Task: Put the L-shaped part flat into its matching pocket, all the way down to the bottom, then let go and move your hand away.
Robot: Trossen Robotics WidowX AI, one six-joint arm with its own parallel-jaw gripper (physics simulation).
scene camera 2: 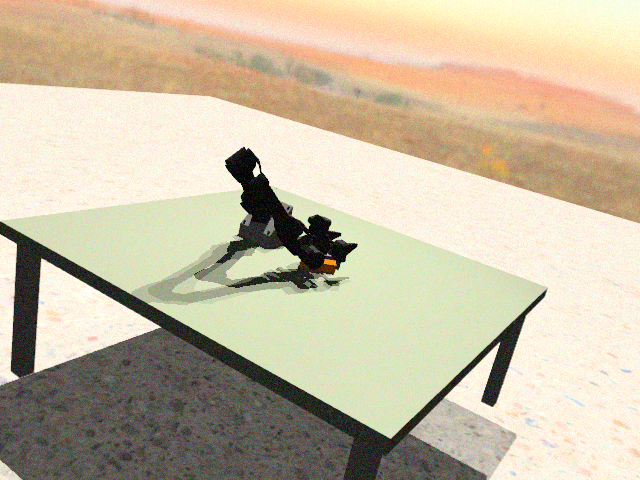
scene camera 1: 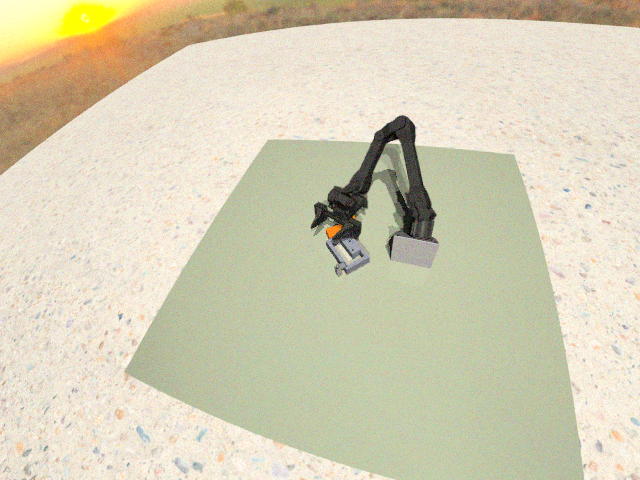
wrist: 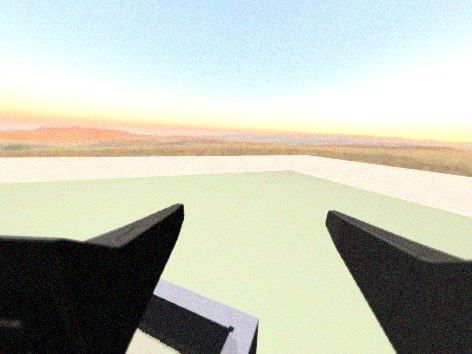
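Where they show: gripper, fingertip midpoint: (scene camera 2: 349, 239) (scene camera 1: 321, 233) (wrist: 255, 213); arm's base, link origin: (scene camera 2: 262, 215) (scene camera 1: 420, 237).
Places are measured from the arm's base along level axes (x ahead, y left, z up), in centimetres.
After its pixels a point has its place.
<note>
The orange L-shaped part (scene camera 1: 333, 231) {x 29.5, y -4.3, z -5.2 cm} (scene camera 2: 329, 265) {x 30.9, y -6.4, z -5.9 cm} is partly hidden by my gripper. It is beside the far end of the grey-blue fixture (scene camera 1: 356, 267) {x 19.8, y 9.1, z -6.7 cm} (wrist: 244, 320) {x 30.7, y 0.8, z -4.7 cm}, outside its pocket. The fixture's pocket shows a pale floor in scene camera 1 and, partly, at the bottom of the wrist view. My gripper (scene camera 1: 324, 232) {x 31.9, y 2.1, z 1.4 cm} (wrist: 255, 213) {x 31.9, y 2.1, z 1.4 cm} is open, with nothing between its fingers. It is low over the orange part, one finger to each side of its visible end in scene camera 1. The orange part does not show in the wrist view. In scene camera 2 the arm and gripper largely hide the fixture.
The arm's grey base (scene camera 1: 414, 251) {x 1.8, y 5.1, z -0.7 cm} (scene camera 2: 258, 233) {x 2.6, y -4.9, z -4.9 cm} stands to the right of the fixture in scene camera 1. A small fitting (scene camera 1: 339, 269) {x 24.9, y 11.8, z -4.3 cm} sticks out at the fixture's near corner. All stand on the green table top (scene camera 1: 320, 361) {x 26.4, y 40.0, z -8.3 cm} (scene camera 2: 361, 335) {x 57.0, y -37.5, z -8.3 cm}, with the arm arching above it.
</note>
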